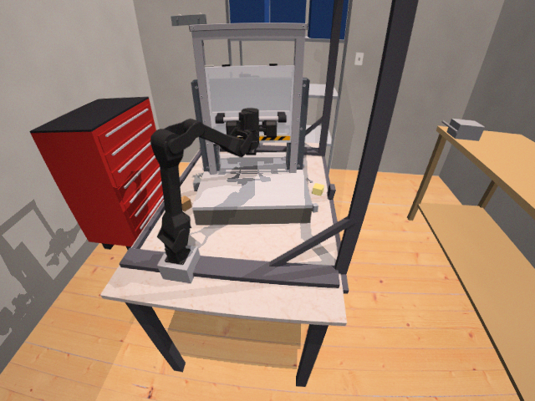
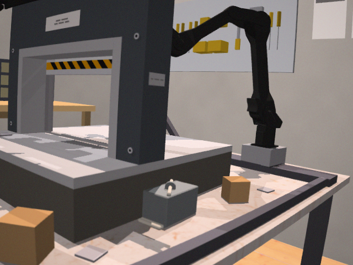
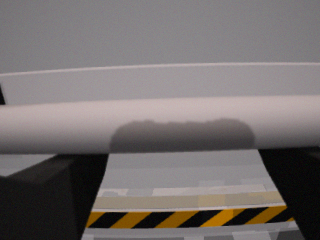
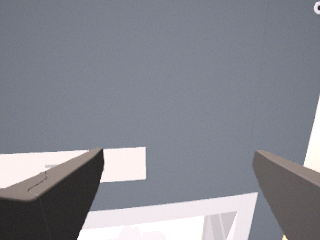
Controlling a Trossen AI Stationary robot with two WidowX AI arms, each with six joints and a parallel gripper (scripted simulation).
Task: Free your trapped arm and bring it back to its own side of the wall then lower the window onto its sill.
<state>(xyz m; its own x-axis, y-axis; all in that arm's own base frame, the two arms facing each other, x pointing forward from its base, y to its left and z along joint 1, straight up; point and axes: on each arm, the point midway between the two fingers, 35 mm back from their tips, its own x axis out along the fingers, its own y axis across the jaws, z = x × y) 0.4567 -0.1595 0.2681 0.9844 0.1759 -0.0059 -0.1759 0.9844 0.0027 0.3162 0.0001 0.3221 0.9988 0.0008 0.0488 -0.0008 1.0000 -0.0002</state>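
My left gripper is now 1 cm short of the window sash, 4 cm to the left of it and 6 cm below it. Round my left hand: brown cube 28 cm ahead, 15 cm to the left, 32 cm below; yellow cube 29 cm behind, 8 cm to the right, 32 cm below.
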